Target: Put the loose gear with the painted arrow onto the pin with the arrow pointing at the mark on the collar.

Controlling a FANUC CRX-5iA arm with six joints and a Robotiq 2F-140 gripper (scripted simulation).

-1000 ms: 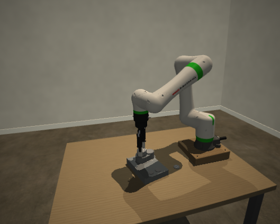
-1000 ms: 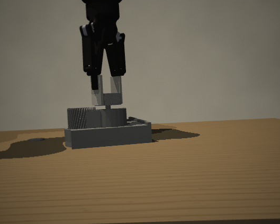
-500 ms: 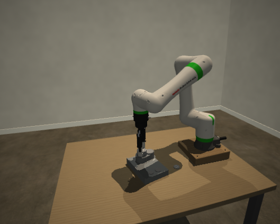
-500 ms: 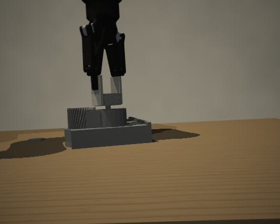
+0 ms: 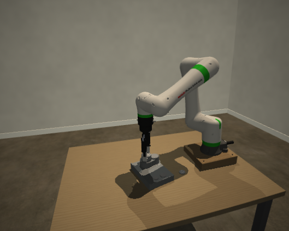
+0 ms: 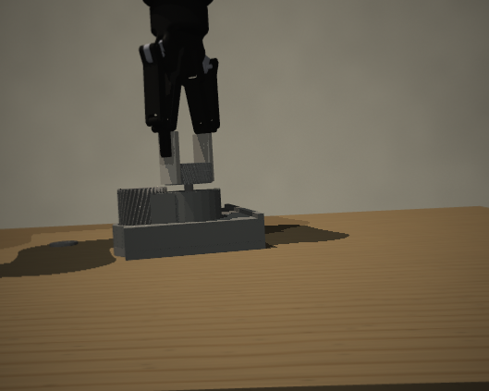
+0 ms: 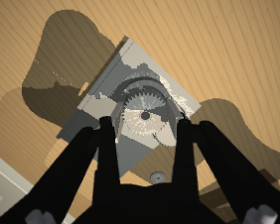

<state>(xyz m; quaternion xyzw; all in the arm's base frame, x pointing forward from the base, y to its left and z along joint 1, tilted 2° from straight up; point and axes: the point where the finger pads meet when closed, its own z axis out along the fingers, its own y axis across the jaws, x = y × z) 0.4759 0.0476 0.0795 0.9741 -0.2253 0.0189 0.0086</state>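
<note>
The gear lies 2 cm below my hand.
</note>
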